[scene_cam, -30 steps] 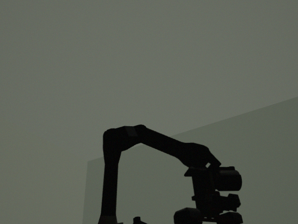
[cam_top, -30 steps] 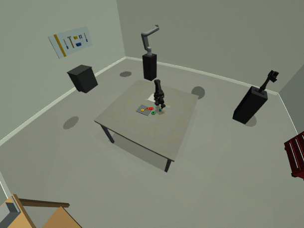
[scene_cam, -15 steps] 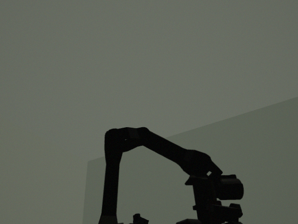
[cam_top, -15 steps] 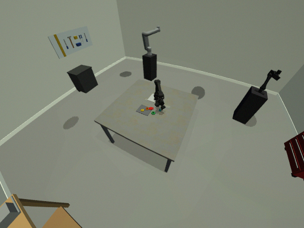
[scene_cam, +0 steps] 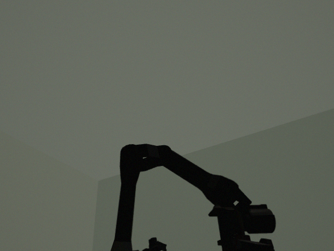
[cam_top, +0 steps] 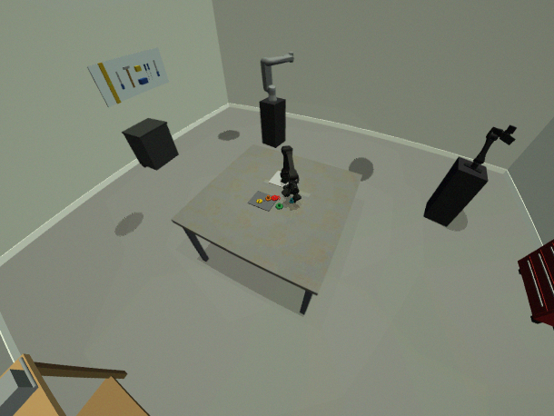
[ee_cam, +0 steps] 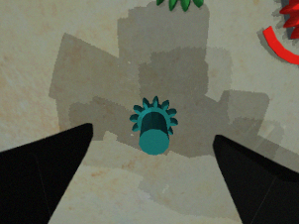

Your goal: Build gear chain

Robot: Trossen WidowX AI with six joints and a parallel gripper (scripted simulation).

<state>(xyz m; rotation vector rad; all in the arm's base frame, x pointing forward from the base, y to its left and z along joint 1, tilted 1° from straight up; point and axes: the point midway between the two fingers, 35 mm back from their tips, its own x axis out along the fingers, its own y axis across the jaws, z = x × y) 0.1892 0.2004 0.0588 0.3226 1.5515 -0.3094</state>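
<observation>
The small teal gear lies 1 cm below my gripper tip. From my gripper tip the other things lie so: red arrow: 2 cm ahead, 11 cm to the right, 2 cm below; green gear: 10 cm ahead, 5 cm to the right, 1 cm below; red gear: 5 cm ahead, 14 cm to the right, 1 cm below.
</observation>
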